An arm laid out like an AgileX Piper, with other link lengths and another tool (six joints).
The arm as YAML. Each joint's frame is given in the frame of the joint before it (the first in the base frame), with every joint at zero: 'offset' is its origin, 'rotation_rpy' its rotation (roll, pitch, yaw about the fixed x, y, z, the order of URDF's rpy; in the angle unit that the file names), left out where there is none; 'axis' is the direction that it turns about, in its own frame. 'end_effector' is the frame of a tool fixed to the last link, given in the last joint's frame.
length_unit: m
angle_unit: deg
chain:
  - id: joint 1
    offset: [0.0, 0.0, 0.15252]
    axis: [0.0, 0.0, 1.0]
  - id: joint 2
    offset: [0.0, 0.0, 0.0]
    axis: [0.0, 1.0, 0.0]
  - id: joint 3
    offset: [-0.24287, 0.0, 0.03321]
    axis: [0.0, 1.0, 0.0]
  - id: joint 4
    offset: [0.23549, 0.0, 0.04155]
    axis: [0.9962, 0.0, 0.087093]
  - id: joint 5
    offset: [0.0, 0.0, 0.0]
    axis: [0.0, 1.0, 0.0]
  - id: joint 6
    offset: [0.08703, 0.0, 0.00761]
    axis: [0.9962, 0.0, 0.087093]
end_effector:
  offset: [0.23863, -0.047, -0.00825]
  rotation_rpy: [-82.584, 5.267, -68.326]
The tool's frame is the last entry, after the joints.
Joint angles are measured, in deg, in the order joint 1, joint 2, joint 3, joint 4, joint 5, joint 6. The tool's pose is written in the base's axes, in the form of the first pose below.
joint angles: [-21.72 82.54 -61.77 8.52 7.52 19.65]
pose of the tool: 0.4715 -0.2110 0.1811 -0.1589 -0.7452 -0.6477 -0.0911 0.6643 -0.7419
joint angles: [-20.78 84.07 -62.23 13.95 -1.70 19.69]
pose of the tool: 0.4975 -0.2159 0.2151 -0.0820 -0.7225 -0.6865 0.0538 0.6846 -0.7270
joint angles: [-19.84 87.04 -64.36 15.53 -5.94 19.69]
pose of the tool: 0.5164 -0.2190 0.2276 -0.0473 -0.7221 -0.6901 0.1044 0.6836 -0.7224
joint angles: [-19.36 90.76 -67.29 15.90 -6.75 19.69]
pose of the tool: 0.5318 -0.2206 0.2223 -0.0443 -0.7190 -0.6936 0.1036 0.6873 -0.7190
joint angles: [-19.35 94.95 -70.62 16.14 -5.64 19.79]
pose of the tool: 0.5445 -0.2230 0.2051 -0.0623 -0.7065 -0.7050 0.0803 0.7005 -0.7091
